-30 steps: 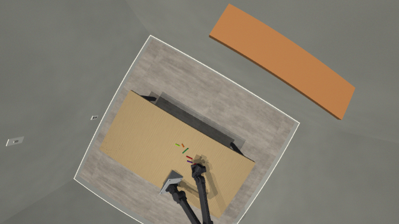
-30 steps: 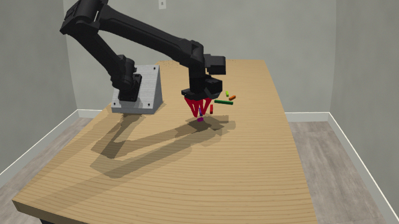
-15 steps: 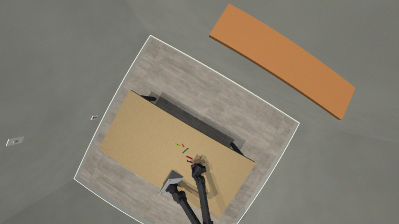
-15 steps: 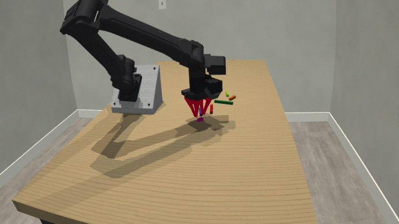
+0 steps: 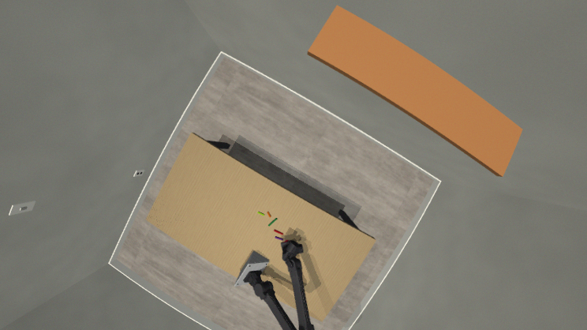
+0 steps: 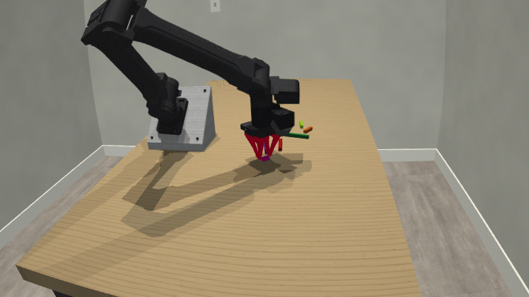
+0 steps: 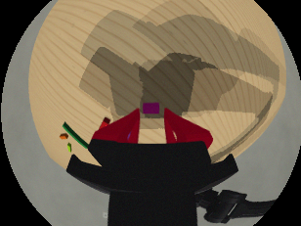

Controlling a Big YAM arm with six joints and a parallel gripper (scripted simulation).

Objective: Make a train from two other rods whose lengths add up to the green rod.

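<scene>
Right now my hand is 1 cm above the magenta rod. Round my hand: red rod (10 cm to the left, 3 cm ahead, 1 cm below); then green rod (17 cm to the left, 7 cm ahead, 1 cm below); then purple rod (7 cm to the left, 1 cm below, 1 cm behind).
</scene>
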